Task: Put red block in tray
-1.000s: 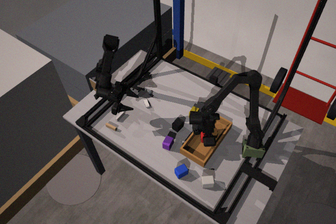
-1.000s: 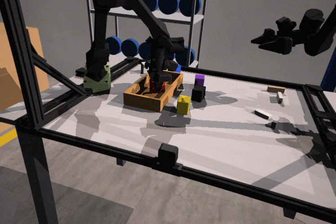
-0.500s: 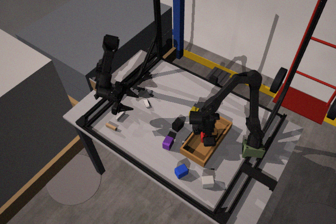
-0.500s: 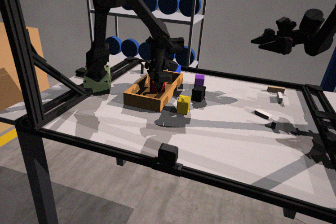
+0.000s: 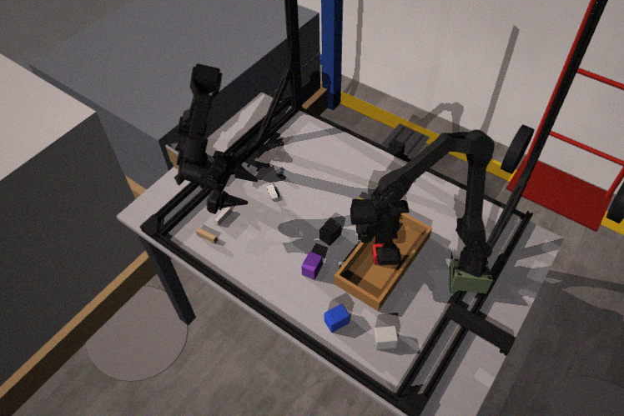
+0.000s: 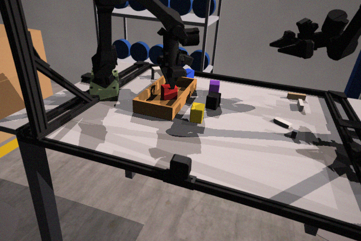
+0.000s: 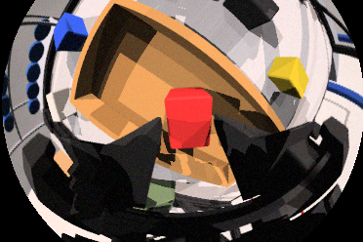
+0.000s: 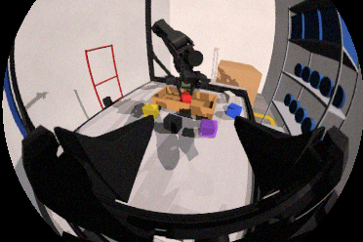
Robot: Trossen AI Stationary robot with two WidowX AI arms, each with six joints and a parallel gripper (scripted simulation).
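My left hand is 6 cm above the red block. Round my left hand: yellow block: 13 cm to the right, 13 cm behind, 7 cm below; then wooden tray: 8 cm below, 1 cm to the left, 1 cm behind; then black block: 17 cm to the right, 7 cm below, 1 cm behind.
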